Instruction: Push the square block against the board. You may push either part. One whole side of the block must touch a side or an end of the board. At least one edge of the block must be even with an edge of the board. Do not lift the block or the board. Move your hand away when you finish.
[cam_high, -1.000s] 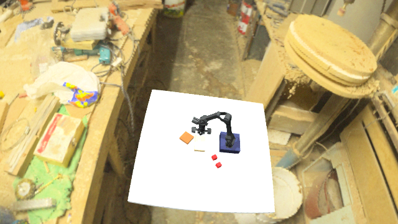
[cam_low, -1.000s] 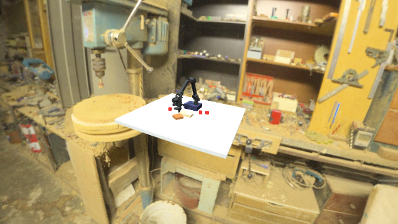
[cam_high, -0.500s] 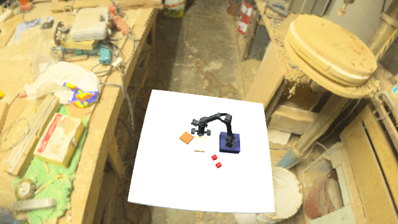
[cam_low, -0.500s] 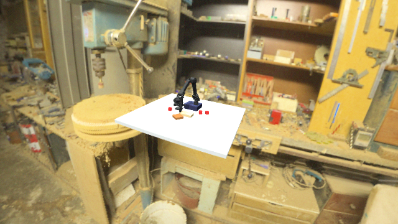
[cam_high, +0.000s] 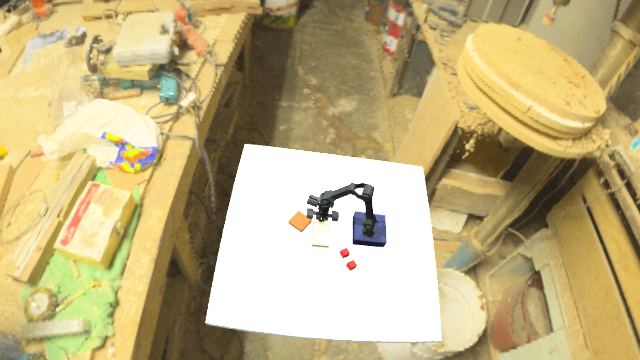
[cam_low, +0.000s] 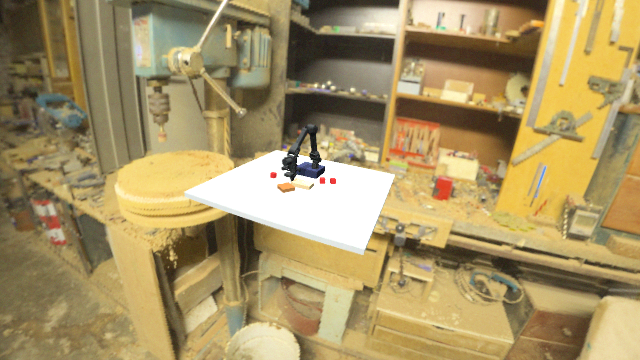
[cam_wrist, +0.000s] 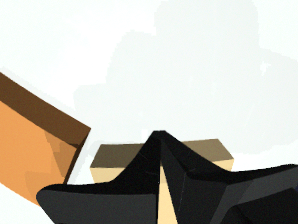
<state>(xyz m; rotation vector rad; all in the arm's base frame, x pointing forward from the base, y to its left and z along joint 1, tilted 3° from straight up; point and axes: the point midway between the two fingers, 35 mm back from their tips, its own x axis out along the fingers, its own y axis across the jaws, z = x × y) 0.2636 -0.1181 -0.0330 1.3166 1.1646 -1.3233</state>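
My gripper tip is now 9 cm to the right of the cream board and 1 cm short of it. From my gripper tip the other things lie so: orange square block (12 cm ahead, 1 cm to the right).
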